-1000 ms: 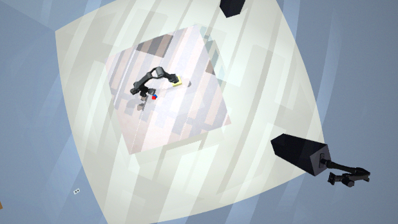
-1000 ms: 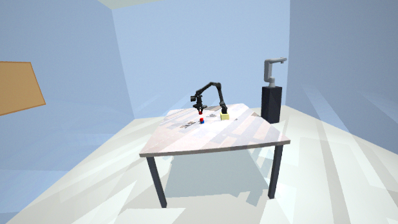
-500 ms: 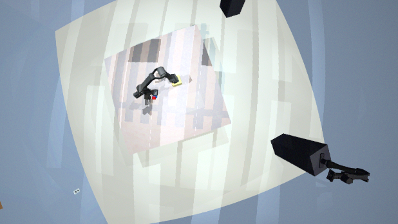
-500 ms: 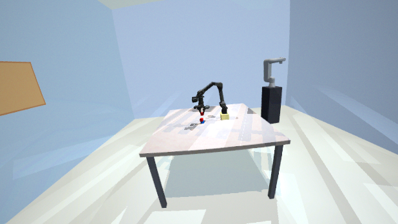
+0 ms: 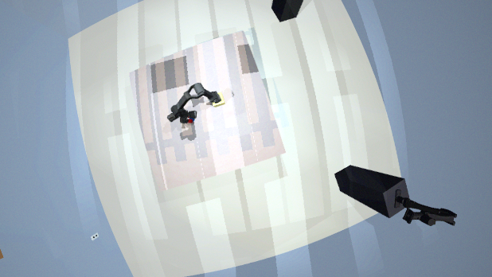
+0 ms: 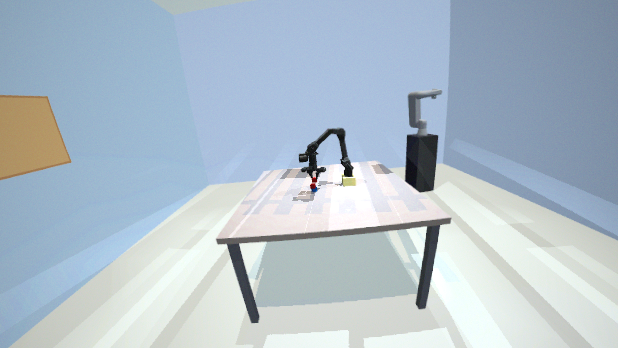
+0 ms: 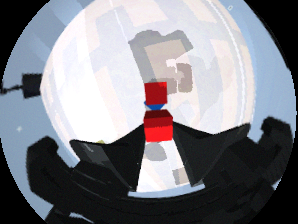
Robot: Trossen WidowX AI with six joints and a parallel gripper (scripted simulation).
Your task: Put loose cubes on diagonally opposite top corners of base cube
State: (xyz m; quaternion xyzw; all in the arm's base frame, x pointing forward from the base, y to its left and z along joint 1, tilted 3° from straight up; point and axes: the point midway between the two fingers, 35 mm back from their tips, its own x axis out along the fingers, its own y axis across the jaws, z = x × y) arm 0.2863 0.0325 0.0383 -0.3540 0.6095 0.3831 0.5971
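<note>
Right now my gripper tip is 10 mm short of the blue base cube, 20 mm to the right of it and 70 mm above it. Round my gripper tip: red cube (right at my gripper tip).
</note>
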